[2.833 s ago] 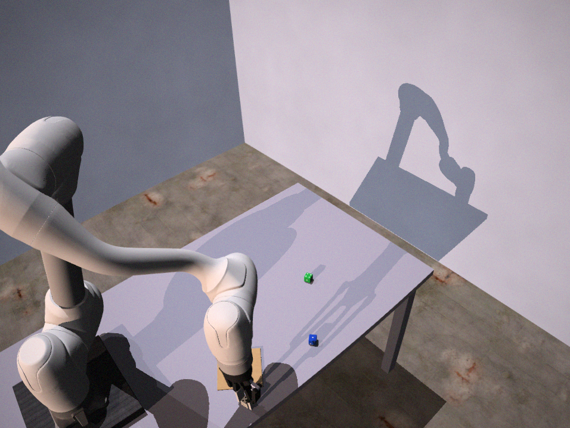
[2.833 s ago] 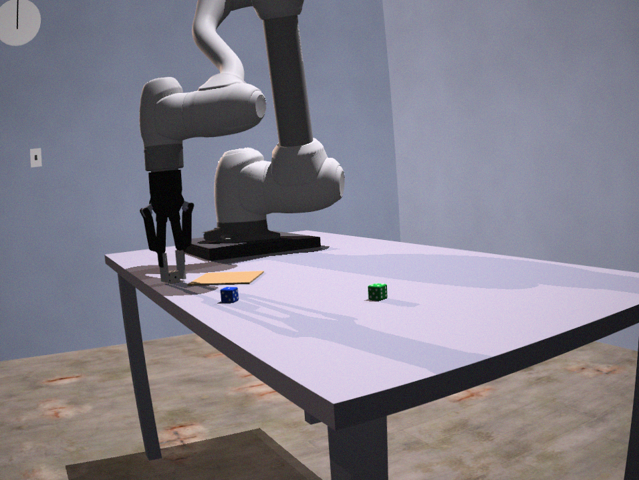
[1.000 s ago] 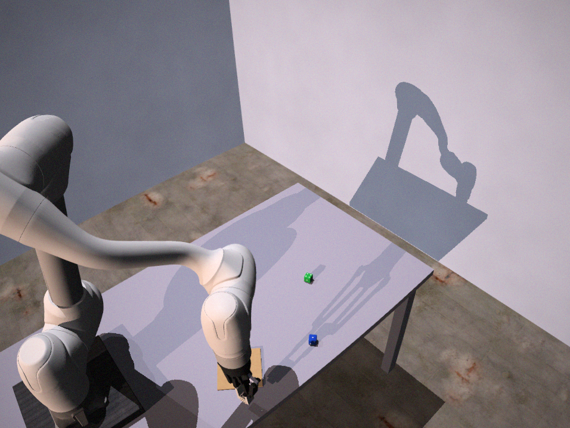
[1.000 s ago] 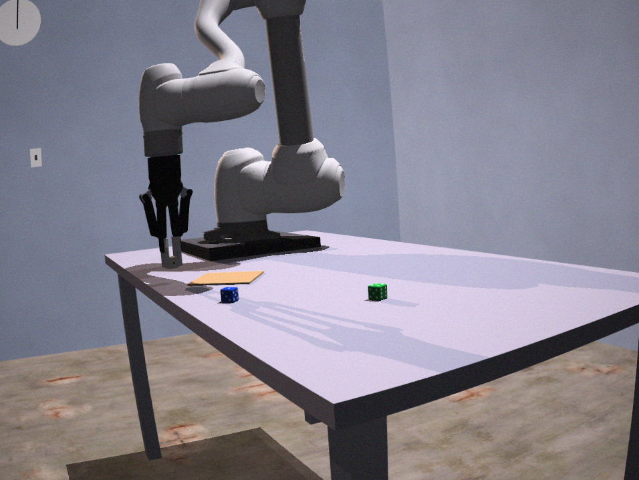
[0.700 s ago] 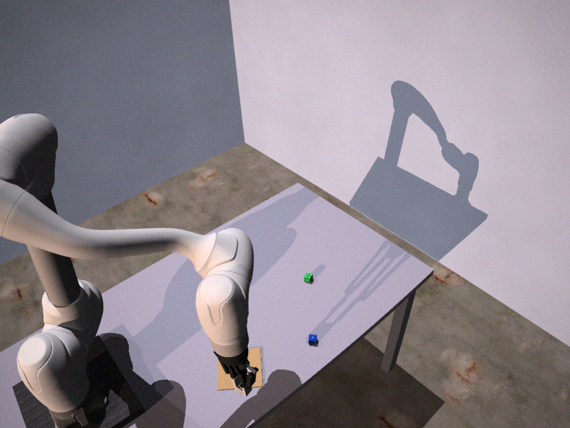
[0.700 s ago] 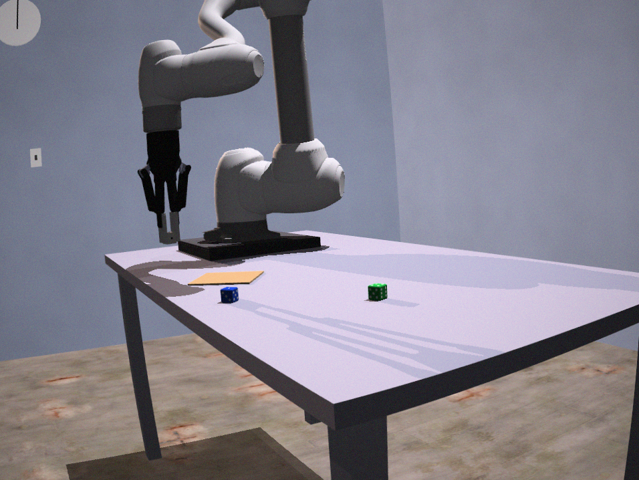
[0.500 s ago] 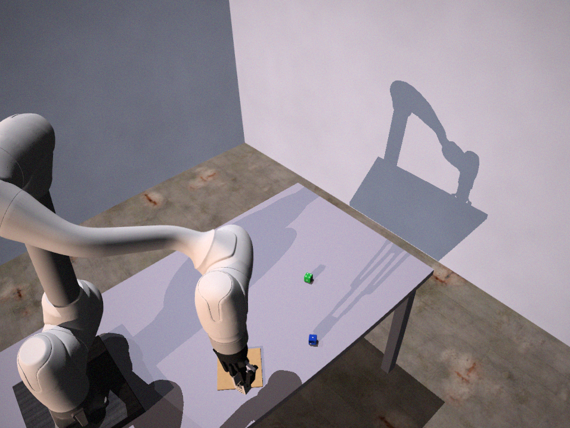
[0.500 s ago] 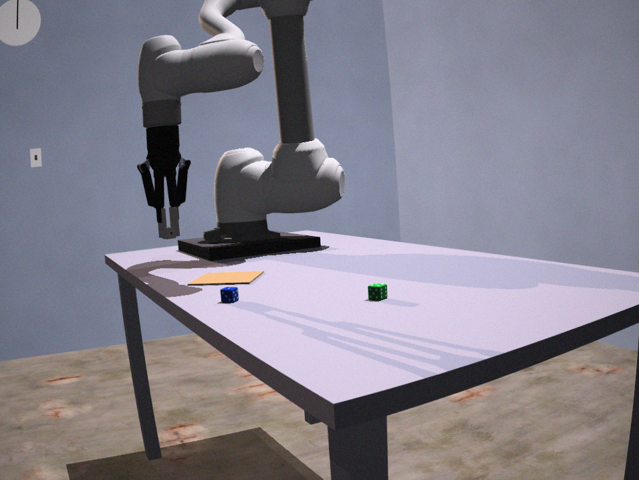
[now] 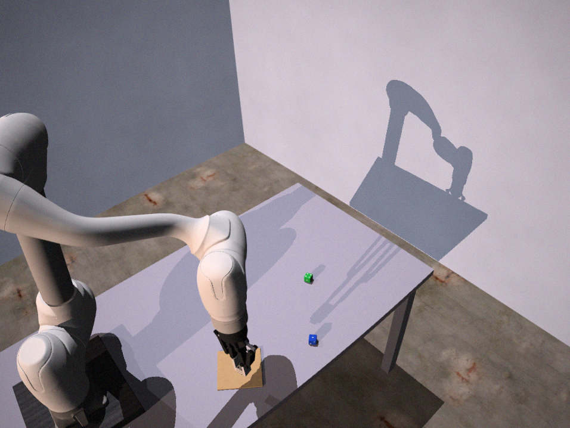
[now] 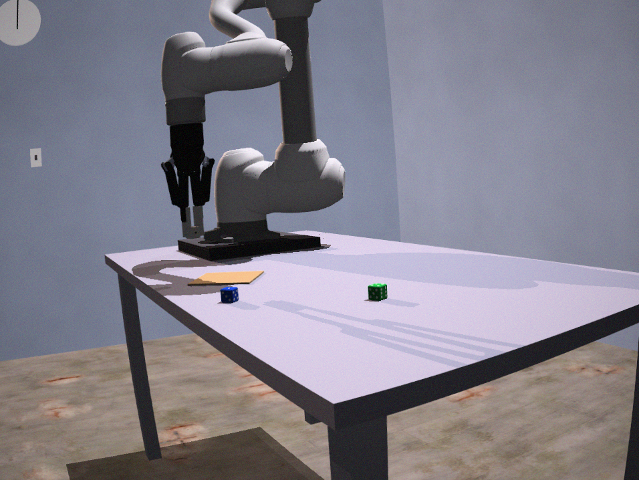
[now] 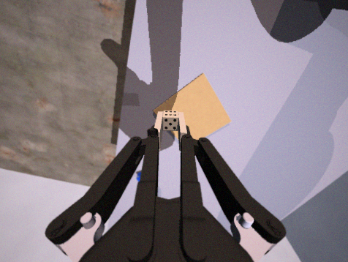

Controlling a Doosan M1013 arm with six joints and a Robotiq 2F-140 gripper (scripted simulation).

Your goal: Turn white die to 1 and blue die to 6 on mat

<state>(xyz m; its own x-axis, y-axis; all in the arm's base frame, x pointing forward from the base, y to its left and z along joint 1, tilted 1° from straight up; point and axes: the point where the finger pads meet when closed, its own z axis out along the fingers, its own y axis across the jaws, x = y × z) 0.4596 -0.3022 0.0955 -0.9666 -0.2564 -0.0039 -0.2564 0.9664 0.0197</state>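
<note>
The tan mat lies 2 cm ahead of my hand, 6 cm to the left of it and 13 cm below it. Round my hand: green die 44 cm ahead, 18 cm to the left, 12 cm below; then white die 2 cm below; then blue die 26 cm ahead, 2 cm to the right, 12 cm below.
</note>
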